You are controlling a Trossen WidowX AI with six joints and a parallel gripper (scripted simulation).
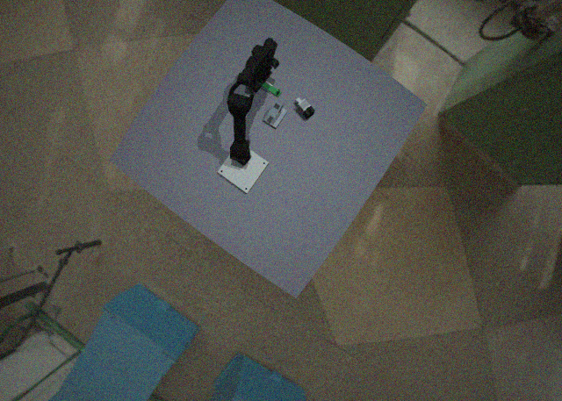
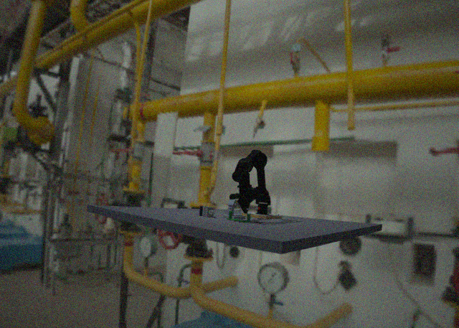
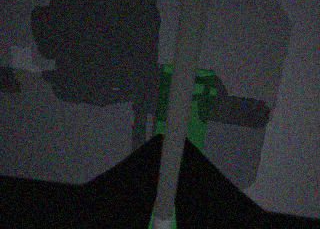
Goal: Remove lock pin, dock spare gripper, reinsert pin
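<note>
My gripper tip is 10 mm short of the green mount, 40 mm to the left of it and 20 mm above it. Also, from my gripper tip: spare gripper (30 mm ahead, 250 mm to the right, 20 mm below).
</note>
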